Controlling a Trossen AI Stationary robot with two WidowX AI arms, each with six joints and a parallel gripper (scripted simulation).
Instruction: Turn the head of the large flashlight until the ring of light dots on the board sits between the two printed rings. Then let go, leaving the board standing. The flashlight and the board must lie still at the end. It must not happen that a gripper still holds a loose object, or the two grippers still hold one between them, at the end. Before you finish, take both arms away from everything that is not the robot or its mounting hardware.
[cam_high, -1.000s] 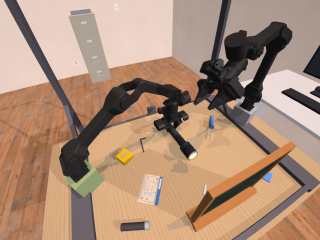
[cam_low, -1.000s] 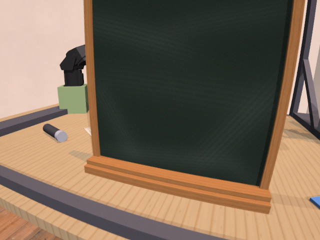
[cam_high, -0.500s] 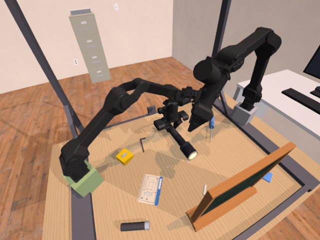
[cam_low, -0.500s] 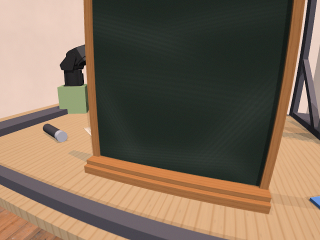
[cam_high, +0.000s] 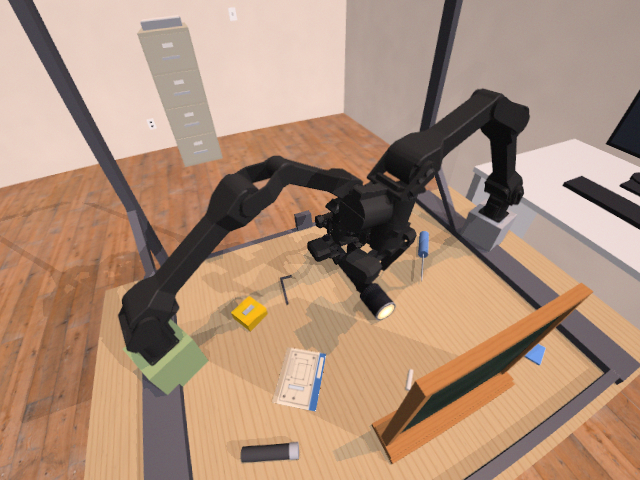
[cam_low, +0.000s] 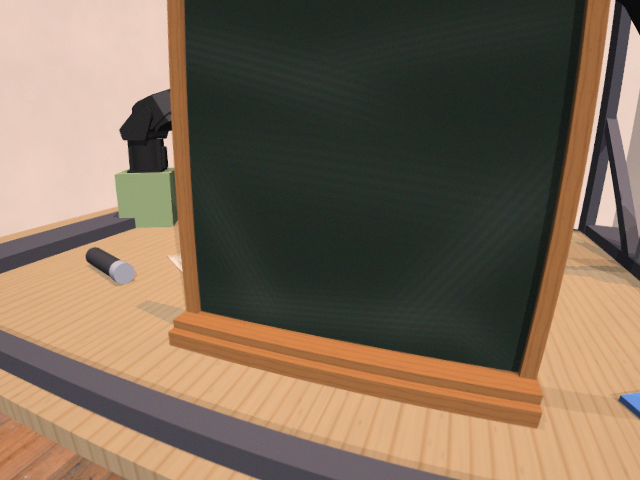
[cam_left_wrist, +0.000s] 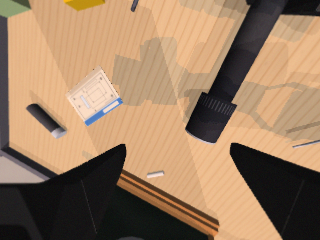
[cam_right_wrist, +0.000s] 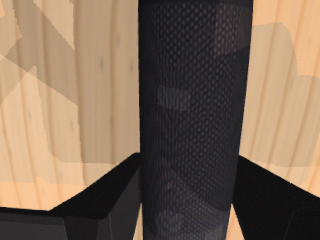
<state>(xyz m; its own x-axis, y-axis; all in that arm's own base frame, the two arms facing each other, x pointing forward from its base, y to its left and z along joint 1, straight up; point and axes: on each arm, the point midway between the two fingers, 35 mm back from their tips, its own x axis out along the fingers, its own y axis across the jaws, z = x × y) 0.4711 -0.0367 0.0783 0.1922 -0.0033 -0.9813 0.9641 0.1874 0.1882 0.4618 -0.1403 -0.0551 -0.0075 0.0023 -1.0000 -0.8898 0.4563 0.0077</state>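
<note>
Now: left hand 1 cm past the flashlight head, 3 cm to the right of it and 16 cm above it. The rest, counted from my left hand: chalk stick (17 cm ahead, 18 cm below); booklet (6 cm ahead, 20 cm to the right, 19 cm below); yellow box (13 cm behind, 26 cm to the right, 16 cm below).
</note>
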